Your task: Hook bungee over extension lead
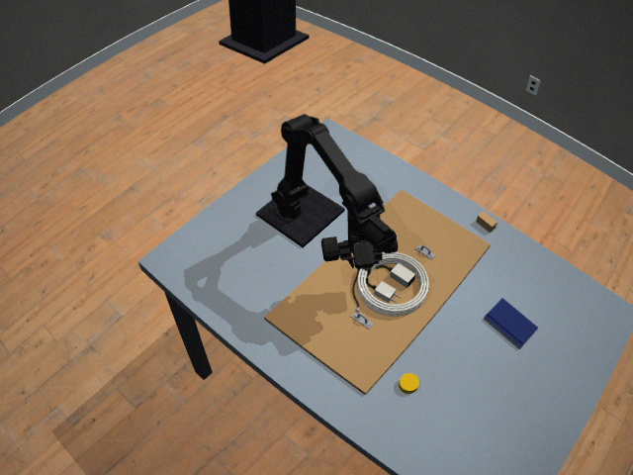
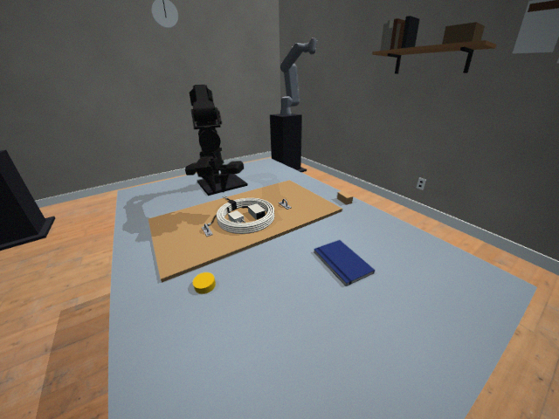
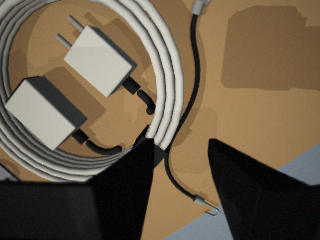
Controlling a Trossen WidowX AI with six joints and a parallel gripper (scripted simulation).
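Right now my hand is 100 mm above the extension lead coil, 80 mm short of it and 60 mm to the right of it. Also, from my hand: yellow disc (290 mm ahead, 160 mm to the right, 120 mm below); then small wooden block (440 mm to the left, 180 mm ahead, 110 mm below).
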